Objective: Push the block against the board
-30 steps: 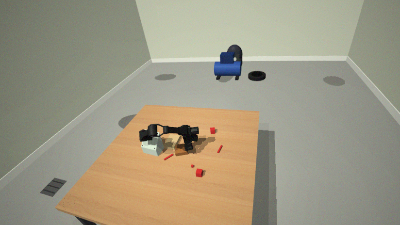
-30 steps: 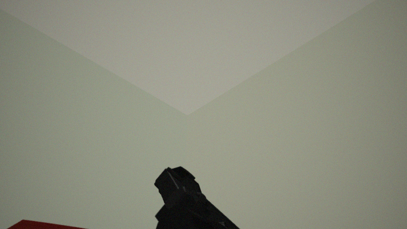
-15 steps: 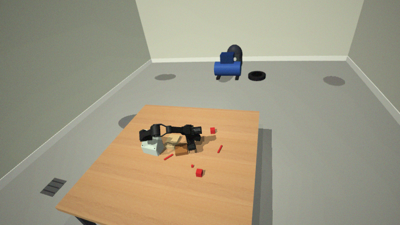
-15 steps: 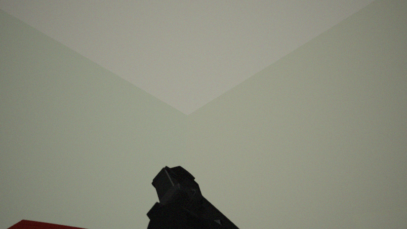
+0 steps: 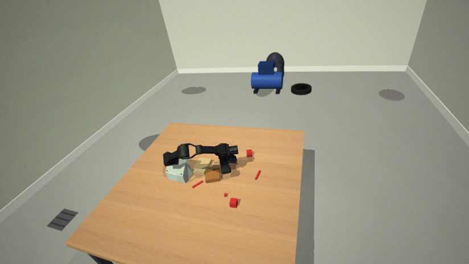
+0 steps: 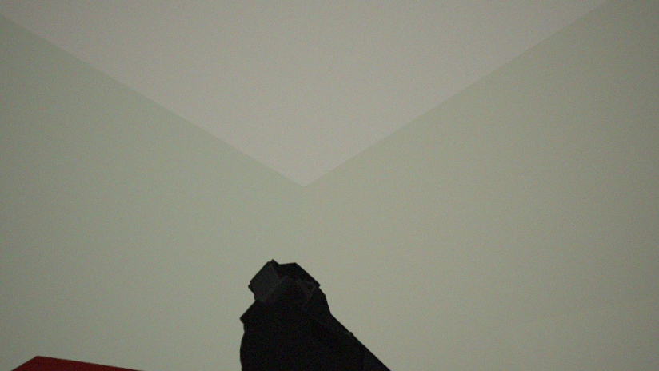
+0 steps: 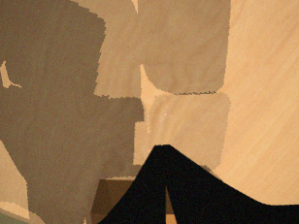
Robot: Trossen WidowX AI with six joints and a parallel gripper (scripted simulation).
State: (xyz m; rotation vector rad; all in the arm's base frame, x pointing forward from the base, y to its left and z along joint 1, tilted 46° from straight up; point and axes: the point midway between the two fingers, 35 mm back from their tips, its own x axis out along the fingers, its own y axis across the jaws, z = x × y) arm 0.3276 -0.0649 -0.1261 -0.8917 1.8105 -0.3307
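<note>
Now: the brown square block 90 mm behind my gripper tip, 40 mm to the right of it and 10 mm below it. From my gripper tip the other things lie so: tiny red piece (50 mm ahead, 180 mm to the right, 20 mm below); then pale board (200 mm behind, 40 mm to the left, 10 mm below).
</note>
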